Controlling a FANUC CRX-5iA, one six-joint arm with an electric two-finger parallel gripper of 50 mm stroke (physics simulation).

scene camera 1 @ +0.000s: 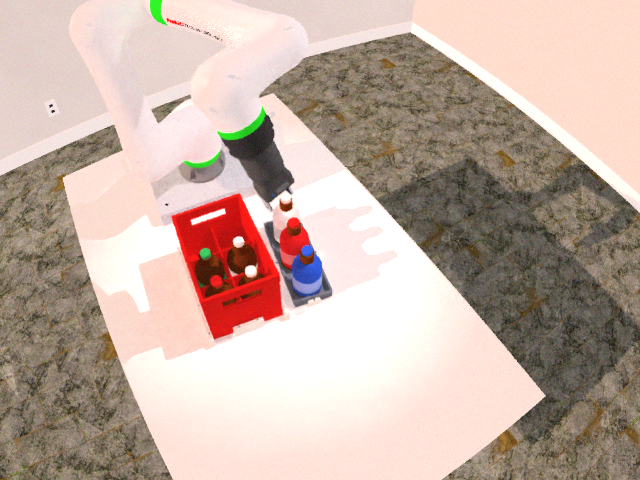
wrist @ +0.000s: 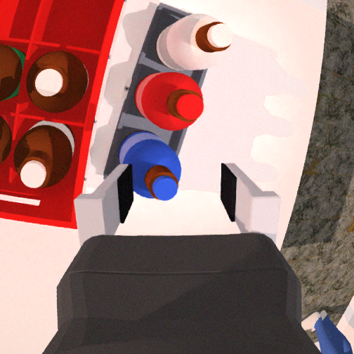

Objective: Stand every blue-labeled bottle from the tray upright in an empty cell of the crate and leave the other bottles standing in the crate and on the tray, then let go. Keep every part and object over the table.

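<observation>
The blue-labeled bottle stands upright in the near end cell of the dark tray. A red bottle stands in the middle cell and a white bottle at the far end. The red crate holds several brown bottles; its two far cells are empty. My gripper is open and empty, above bottle-cap height. In the wrist view the blue cap lies between the fingers, closer to the left one. The exact height gap cannot be told.
The crate stands close beside the tray, with its walls and dividers rising around the bottles. The robot's base plate is behind the crate. The table's long edge runs beyond the tray's other side. Part of a person's blue-clad leg shows at the wrist view's lower right.
</observation>
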